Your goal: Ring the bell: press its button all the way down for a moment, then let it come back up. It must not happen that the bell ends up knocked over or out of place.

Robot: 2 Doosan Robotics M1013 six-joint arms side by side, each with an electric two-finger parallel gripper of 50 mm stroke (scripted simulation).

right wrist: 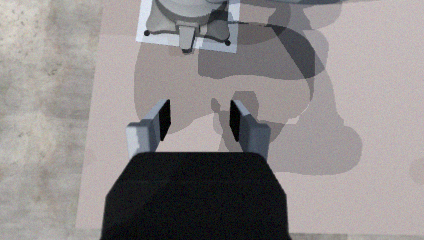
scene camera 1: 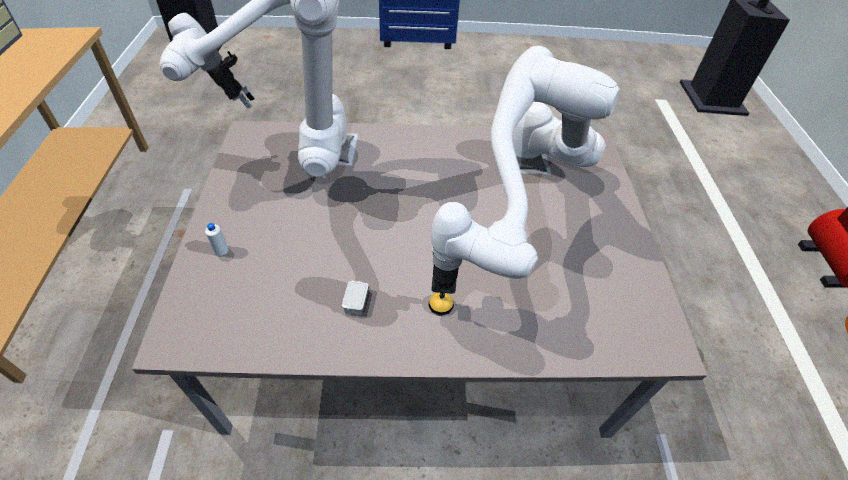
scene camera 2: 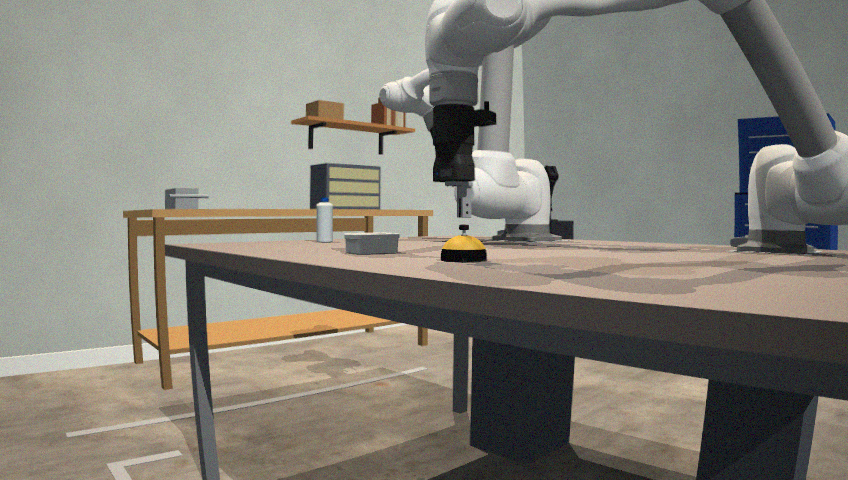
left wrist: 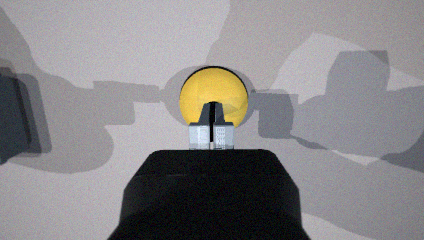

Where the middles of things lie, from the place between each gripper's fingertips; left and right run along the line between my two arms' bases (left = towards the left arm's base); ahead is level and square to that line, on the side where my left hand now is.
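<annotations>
The white lidded box point(scene camera 2: 357, 243) is in sight, 290 mm to the right of my left hand point(scene camera 2: 464, 217) and 70 mm below it. I can also see the bell point(scene camera 2: 463, 248), which is 60 mm below my left hand.
As for my right gripper point(scene camera 1: 251, 103), it is now 51 cm to the right of the white lidded box, 76 cm short of it and 25 cm above it. The bell, counted from my right hand, is 76 cm ahead, 80 cm to the left and 23 cm below.
</annotations>
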